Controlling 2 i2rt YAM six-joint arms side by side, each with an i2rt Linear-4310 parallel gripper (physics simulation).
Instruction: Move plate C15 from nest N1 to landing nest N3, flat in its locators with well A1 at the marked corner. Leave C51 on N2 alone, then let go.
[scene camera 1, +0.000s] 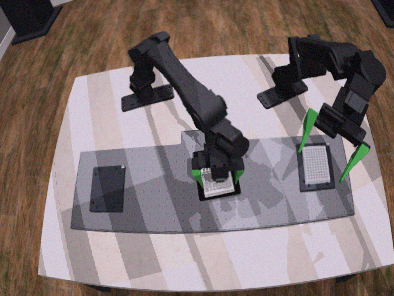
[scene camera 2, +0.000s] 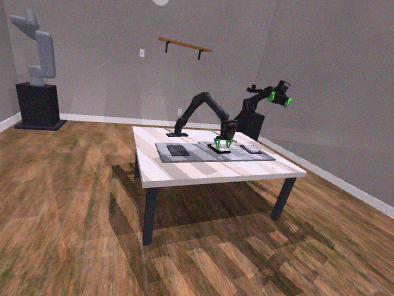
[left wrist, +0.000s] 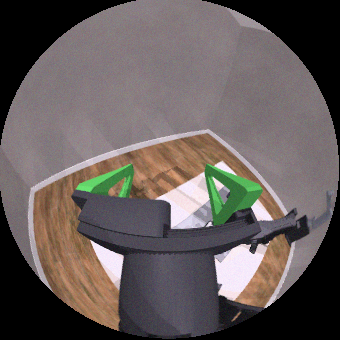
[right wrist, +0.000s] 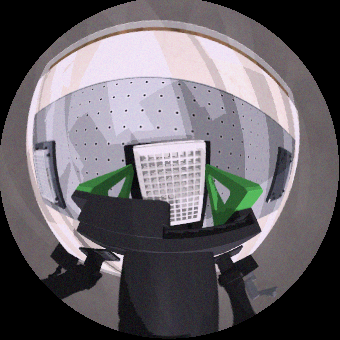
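A white well plate (scene camera 1: 219, 188) (right wrist: 172, 175) sits in the middle black nest (scene camera 1: 201, 195) (right wrist: 129, 152). My right gripper (scene camera 1: 217, 182) (scene camera 2: 223, 144) (right wrist: 168, 167) is open around it, one green finger along each side. Part of the plate is hidden by the gripper, and I cannot tell if it lies fully flat. Another white plate (scene camera 1: 317, 164) (right wrist: 46, 175) lies in the nest at the right of scene camera 1. My left gripper (scene camera 1: 321, 166) (scene camera 2: 280, 100) (left wrist: 168, 167) is open and empty, high up. Plate labels and well A1 are not readable.
An empty dark nest (scene camera 1: 107, 189) (scene camera 2: 178, 150) (right wrist: 280, 175) with a light corner mark lies at the left of scene camera 1. All three nests stand on a grey perforated board (scene camera 1: 150, 210) (right wrist: 160, 100). In scene camera 1 the left arm overhangs the table's right side.
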